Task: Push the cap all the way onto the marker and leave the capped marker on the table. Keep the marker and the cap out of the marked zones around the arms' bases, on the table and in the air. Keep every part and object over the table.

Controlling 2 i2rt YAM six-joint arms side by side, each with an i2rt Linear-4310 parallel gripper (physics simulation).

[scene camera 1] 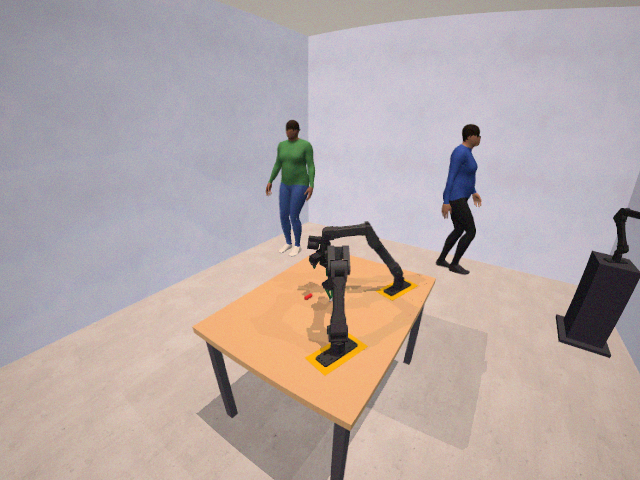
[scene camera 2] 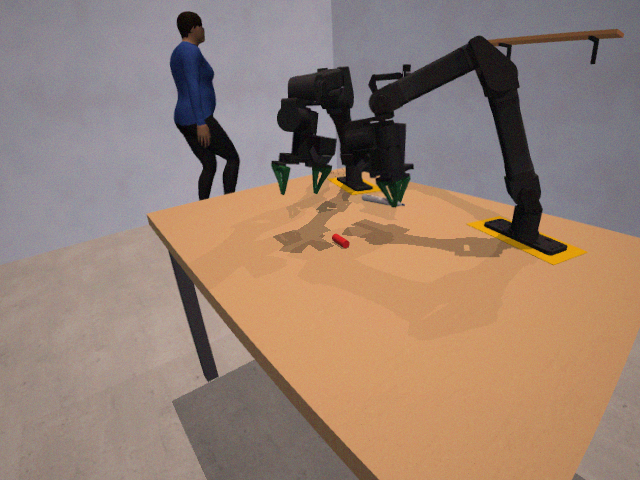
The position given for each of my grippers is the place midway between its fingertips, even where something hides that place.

Observation:
I see my left gripper (scene camera 2: 395, 206) and my right gripper (scene camera 2: 299, 194).

